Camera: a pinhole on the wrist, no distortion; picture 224 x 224 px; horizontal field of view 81.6 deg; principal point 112.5 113.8 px. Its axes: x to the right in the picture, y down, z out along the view. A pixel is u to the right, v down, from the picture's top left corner.
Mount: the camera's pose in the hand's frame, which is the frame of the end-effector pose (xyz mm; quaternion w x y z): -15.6 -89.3 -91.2 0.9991 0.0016 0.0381 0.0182
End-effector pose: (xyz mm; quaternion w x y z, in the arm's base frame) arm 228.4 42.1 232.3 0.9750 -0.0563 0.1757 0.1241
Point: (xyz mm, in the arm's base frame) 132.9 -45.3 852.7
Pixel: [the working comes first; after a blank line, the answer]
In the camera's frame: -358.5 3.3 599.0

34.8 114.5
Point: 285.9 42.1 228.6
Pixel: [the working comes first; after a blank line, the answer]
In the camera's frame: 63.5 72.4 111.5

186.4 198.1
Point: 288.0 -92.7 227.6
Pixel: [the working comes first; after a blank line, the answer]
In the camera's frame: 32.7 -56.9 88.7

160.3 30.7
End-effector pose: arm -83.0 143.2 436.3 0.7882 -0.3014 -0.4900 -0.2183
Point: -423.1 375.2 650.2
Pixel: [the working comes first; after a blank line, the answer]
In the camera's frame: 11.4 -15.8 543.9

115.2 110.0
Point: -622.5 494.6 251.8
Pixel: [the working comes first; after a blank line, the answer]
In the camera's frame: -441.1 63.7 584.6

14.6 127.9
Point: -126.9 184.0 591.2
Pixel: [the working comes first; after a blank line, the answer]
In the camera's frame: 121.2 46.2 209.4

187.6 142.4
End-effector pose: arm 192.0 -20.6 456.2 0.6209 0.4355 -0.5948 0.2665
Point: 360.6 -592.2 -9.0
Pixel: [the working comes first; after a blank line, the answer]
In the camera's frame: -359.2 -417.8 512.7

21.6 8.1
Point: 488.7 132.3 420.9
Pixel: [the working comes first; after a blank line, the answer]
In the camera's frame: 8.0 -98.0 -186.7

behind the camera
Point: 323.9 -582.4 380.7
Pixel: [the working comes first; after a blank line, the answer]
In the camera's frame: 16.8 -308.4 517.1

116.7 36.4
